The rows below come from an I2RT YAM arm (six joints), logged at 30 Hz.
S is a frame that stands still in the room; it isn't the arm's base.
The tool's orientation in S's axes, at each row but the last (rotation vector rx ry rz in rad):
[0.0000, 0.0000, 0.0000]
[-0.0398, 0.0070, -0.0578]
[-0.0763, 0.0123, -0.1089]
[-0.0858, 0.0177, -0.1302]
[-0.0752, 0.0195, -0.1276]
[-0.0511, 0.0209, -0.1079]
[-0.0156, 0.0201, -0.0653]
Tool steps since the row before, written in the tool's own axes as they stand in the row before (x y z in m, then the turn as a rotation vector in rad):
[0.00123, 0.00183, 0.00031, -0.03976, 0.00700, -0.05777]
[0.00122, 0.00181, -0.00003, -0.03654, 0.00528, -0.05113]
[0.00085, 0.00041, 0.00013, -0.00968, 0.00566, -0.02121]
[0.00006, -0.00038, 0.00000, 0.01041, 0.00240, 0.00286]
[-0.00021, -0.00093, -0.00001, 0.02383, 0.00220, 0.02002]
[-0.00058, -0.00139, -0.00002, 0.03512, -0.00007, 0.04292]
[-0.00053, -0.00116, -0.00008, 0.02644, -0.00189, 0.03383]
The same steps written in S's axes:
[0.00123, 0.00183, 0.00031, -0.03976, 0.00700, -0.05777]
[0.00132, 0.00173, -0.00011, -0.03659, 0.00536, -0.05109]
[0.00089, 0.00032, 0.00009, -0.00936, 0.00507, -0.02150]
[0.00001, -0.00038, 0.00003, 0.01070, 0.00125, 0.00252]
[-0.00033, -0.00089, 0.00006, 0.02439, 0.00060, 0.01944]
[-0.00073, -0.00132, 0.00006, 0.03591, -0.00173, 0.04222]
[-0.00061, -0.00112, -0.00005, 0.02695, -0.00311, 0.03333]

